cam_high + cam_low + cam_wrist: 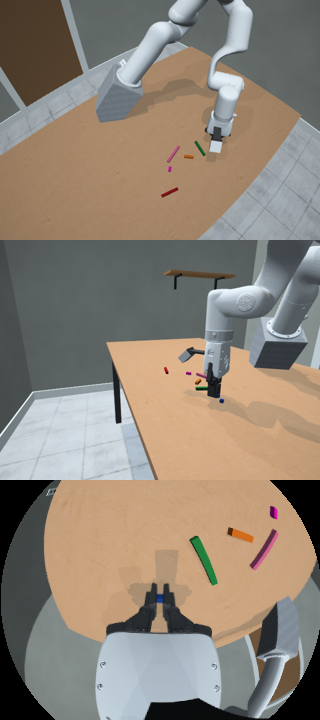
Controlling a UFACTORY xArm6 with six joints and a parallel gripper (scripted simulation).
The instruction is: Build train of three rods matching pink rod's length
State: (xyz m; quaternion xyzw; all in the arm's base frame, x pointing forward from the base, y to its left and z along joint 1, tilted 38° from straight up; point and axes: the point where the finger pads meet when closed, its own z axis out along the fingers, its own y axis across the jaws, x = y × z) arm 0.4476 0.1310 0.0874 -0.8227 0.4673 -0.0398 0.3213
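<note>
The red rod lies 300 mm to the right of my hand, 50 mm ahead of it and 30 mm below it. Round my hand: pink rod 180 mm to the right, 80 mm behind, 30 mm below; green rod 70 mm to the right, 30 mm below, 20 mm behind; orange rod 140 mm to the right, 30 mm below, 20 mm behind.
</note>
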